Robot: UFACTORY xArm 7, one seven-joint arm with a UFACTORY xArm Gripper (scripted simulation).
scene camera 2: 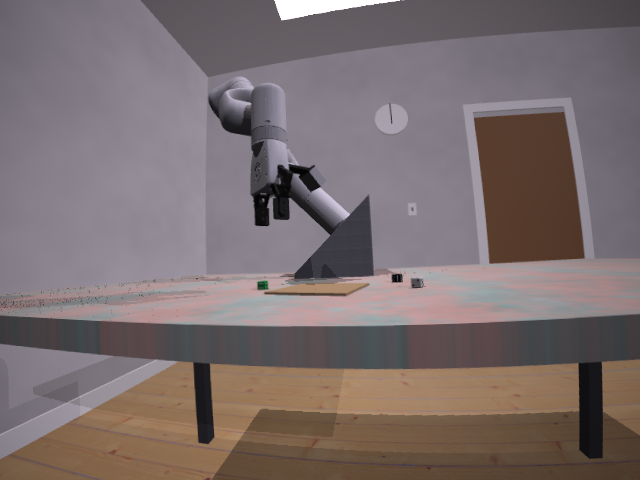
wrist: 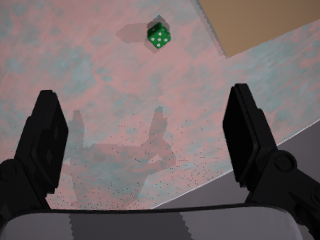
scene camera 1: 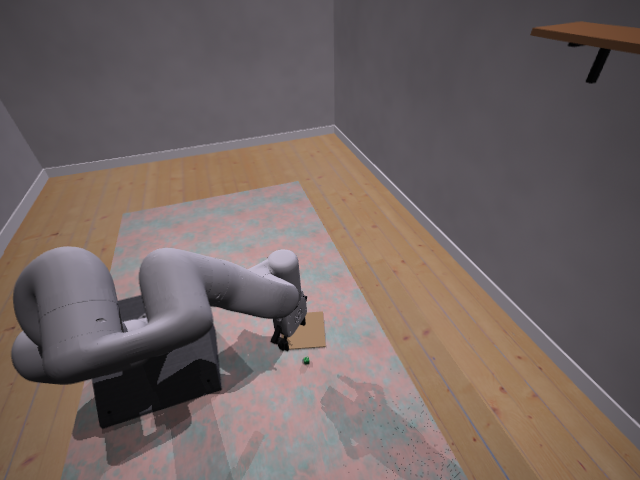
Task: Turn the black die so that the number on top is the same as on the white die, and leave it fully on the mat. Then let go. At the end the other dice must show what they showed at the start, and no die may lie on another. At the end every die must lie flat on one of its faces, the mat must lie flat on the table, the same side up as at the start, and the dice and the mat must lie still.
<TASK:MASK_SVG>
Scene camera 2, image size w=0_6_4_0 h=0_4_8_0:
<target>my gripper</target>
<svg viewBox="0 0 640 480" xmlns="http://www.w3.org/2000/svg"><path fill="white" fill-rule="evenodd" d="M261 139L253 142L251 145L253 154L250 194L254 198L255 225L269 226L269 208L267 206L269 198L273 196L276 197L273 198L274 219L290 219L289 191L291 189L293 173L300 174L298 177L310 192L320 188L326 180L315 165L308 168L288 164L287 148L285 147L287 145L284 142L276 139Z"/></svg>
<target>mat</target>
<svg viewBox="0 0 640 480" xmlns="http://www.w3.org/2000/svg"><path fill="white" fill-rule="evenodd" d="M264 294L347 296L368 286L369 283L303 283L266 291Z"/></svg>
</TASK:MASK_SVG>
